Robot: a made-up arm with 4 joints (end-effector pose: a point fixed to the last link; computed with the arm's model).
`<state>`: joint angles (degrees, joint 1 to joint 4).
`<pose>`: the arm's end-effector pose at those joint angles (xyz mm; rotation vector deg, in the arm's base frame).
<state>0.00 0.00 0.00 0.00</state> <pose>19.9 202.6 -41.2 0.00 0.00 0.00</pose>
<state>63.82 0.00 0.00 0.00</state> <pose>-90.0 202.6 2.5 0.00 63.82 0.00</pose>
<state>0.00 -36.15 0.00 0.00</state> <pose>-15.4 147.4 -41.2 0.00 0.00 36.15</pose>
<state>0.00 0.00 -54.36 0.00</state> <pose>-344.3 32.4 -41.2 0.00 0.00 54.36</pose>
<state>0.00 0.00 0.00 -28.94</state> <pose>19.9 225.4 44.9 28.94 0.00 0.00</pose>
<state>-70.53 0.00 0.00 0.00</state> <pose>110.4 202.6 51.0 0.00 -70.53 0.00</pose>
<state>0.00 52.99 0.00 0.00</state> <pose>111.7 223.6 -41.2 0.00 0.00 -52.99</pose>
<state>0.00 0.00 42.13 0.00</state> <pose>310.7 78.1 -41.2 0.00 0.00 -42.13</pose>
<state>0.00 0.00 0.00 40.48</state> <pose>19.9 108.9 -121.3 -40.48 0.00 0.00</pose>
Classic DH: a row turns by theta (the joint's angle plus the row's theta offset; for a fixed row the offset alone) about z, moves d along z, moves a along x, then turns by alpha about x. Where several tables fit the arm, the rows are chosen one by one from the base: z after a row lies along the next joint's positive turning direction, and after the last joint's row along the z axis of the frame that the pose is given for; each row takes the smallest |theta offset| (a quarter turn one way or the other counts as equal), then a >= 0, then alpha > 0; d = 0 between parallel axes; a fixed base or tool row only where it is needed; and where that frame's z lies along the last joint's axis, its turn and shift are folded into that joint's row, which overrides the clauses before.
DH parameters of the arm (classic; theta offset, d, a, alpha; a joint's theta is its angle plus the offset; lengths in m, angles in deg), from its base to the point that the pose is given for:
base (fixed): 0 0.0689 0 -90
joint 1: 0 0.121 0.0868 -90
joint 2: -76.92 0 -0.3677 0
joint 3: -13.08 0.023 0.2843 90
joint 4: 0 -0.0163 0.1555 90
tool (fixed): -90 -0.0871 0 0

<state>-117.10 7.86 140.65 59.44</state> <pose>137.1 -476.8 242.5 87.93 6.55 -75.35</pose>
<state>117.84 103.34 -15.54 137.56</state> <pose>5.0 272.6 214.6 80.71 -80.04 -64.04</pose>
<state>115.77 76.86 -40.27 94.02</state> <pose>-86.8 260.7 284.7 -90.63 110.37 78.11</pose>
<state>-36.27 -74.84 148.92 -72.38</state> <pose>597.6 45.0 630.0 82.98 -74.57 -43.66</pose>
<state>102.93 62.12 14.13 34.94</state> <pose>-198.2 97.3 25.5 -91.42 105.65 -27.40</pose>
